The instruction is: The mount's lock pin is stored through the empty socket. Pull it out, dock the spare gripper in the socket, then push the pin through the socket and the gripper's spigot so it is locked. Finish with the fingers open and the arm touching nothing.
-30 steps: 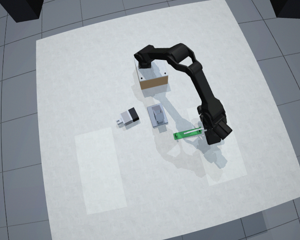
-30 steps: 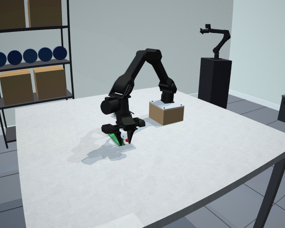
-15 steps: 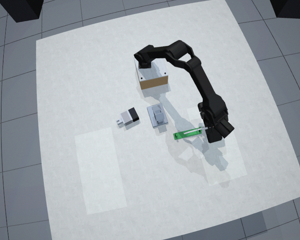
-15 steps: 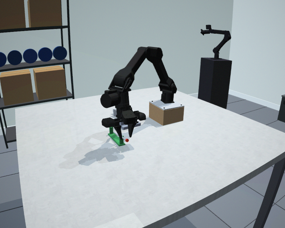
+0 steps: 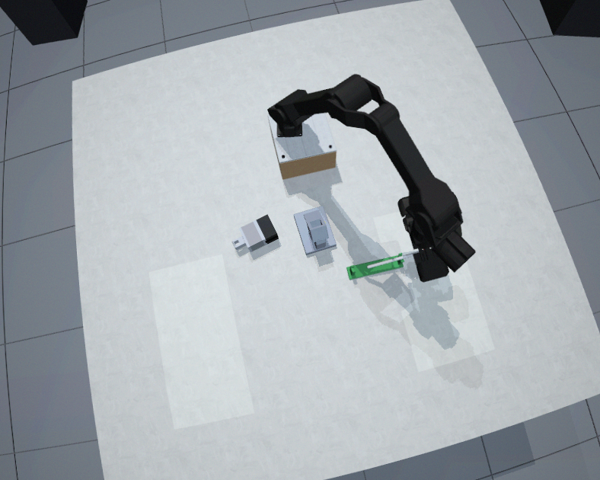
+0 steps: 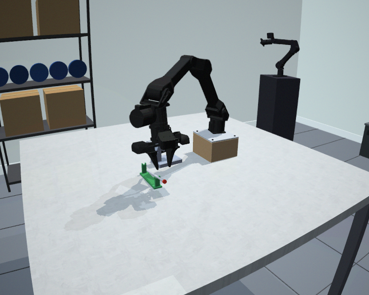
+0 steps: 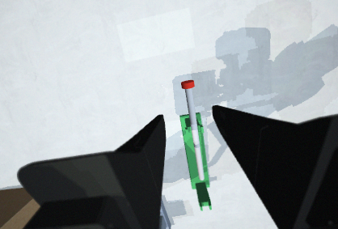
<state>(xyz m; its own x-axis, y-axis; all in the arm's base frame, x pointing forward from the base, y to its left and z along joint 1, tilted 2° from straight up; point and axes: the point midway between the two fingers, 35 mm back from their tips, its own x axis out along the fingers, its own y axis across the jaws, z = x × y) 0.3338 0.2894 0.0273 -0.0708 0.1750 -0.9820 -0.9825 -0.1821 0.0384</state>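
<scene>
Now: gripper tip 10 cm to the left of the green rack, 7 cm above it and 3 cm short of it. The rest, counted from my gripper tip: grey mount 24 cm to the right, 6 cm behind, 4 cm below; spare gripper 40 cm to the right, 7 cm below, 6 cm behind.
</scene>
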